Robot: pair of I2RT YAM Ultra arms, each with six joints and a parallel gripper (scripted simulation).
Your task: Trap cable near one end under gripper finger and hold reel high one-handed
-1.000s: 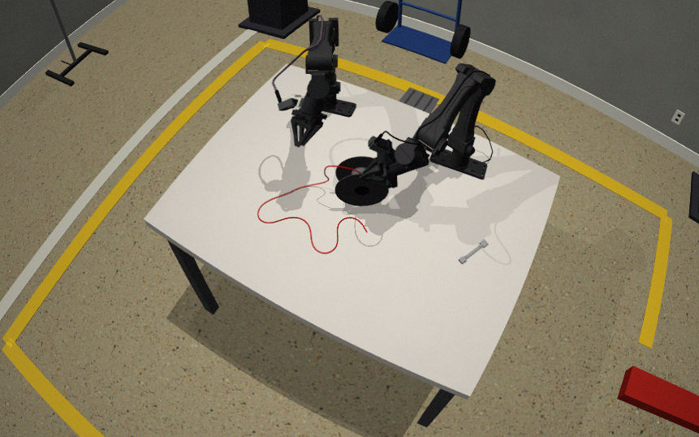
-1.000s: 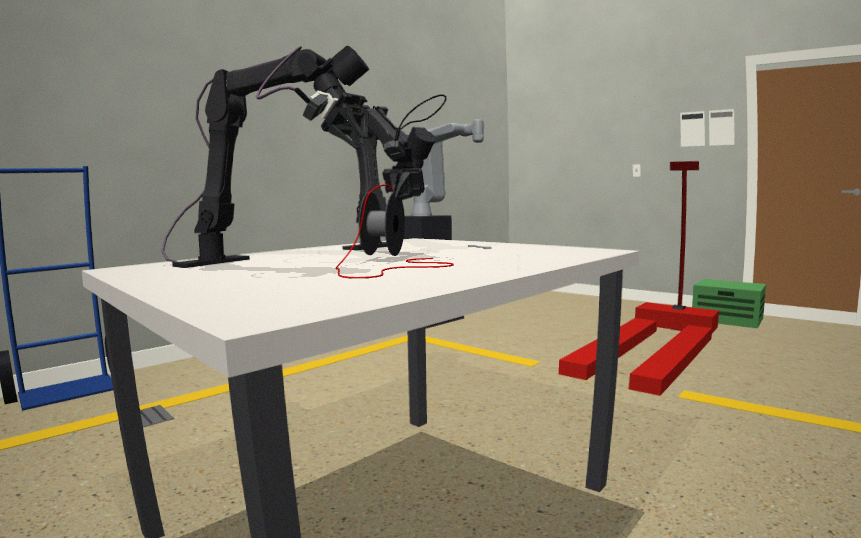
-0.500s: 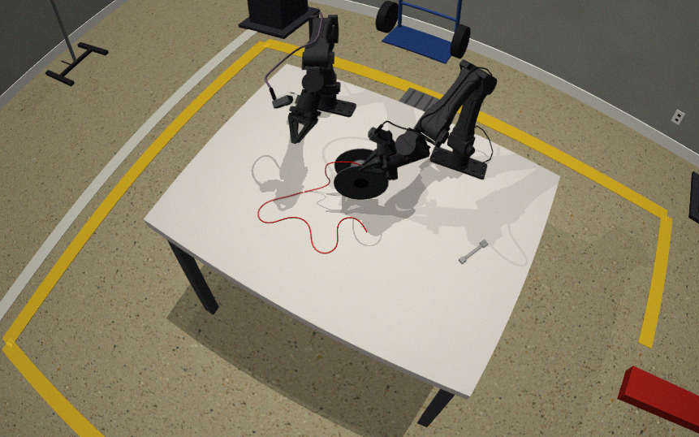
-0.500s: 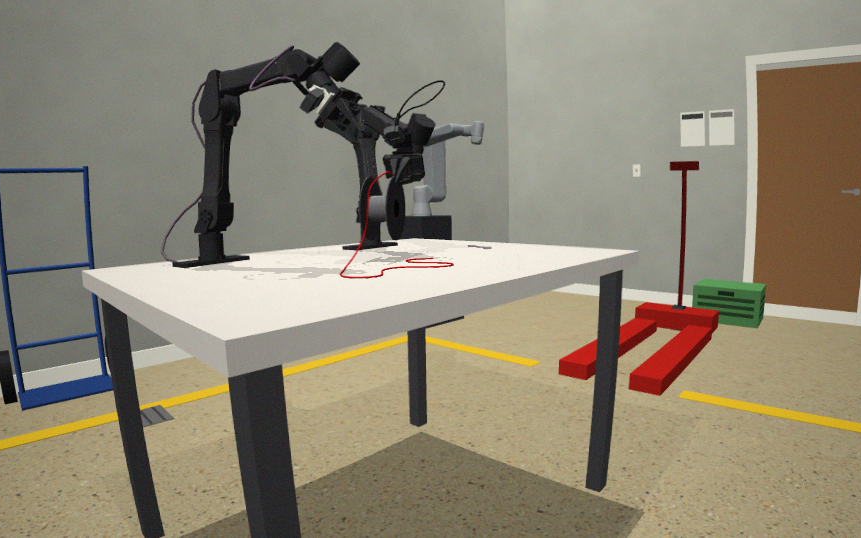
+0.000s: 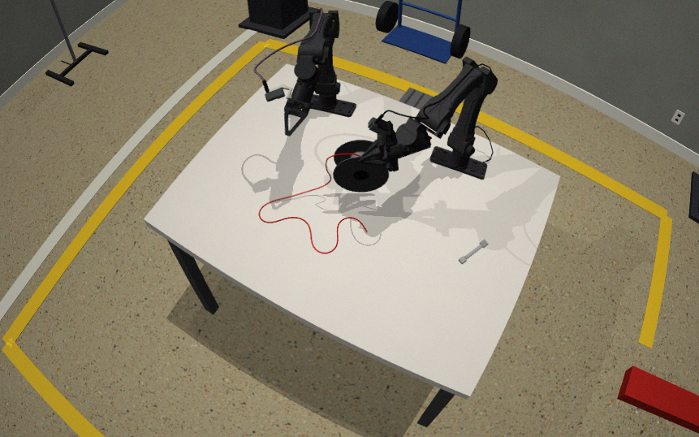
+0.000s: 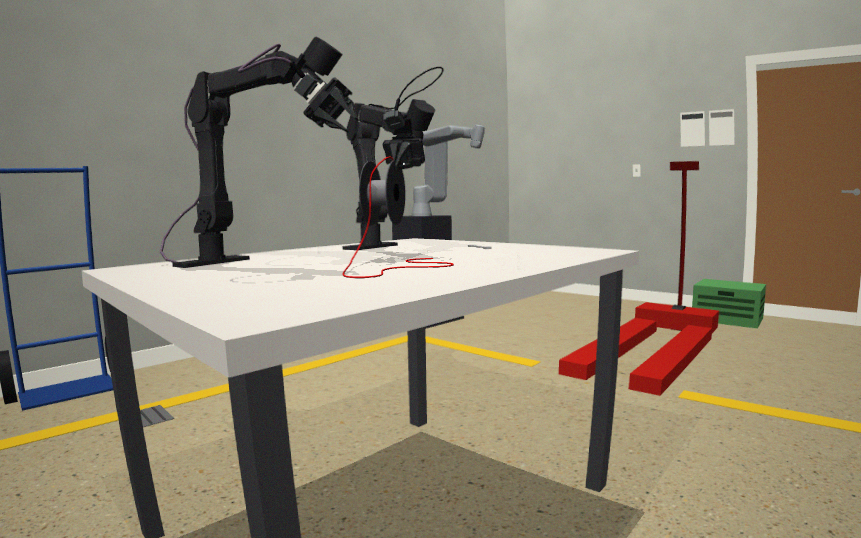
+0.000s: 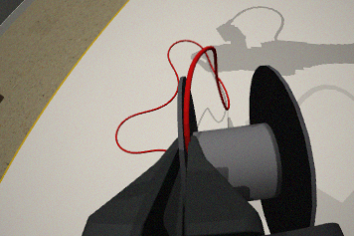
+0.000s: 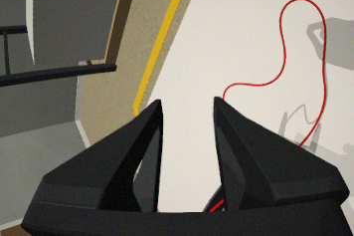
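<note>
My left gripper is now 6 cm above the black reel, 2 cm to the left of it and 2 cm past it. From my left hand the other things lie so: small grey dumbbell-shaped part (37 cm to the left, 22 cm below, 4 cm behind).
</note>
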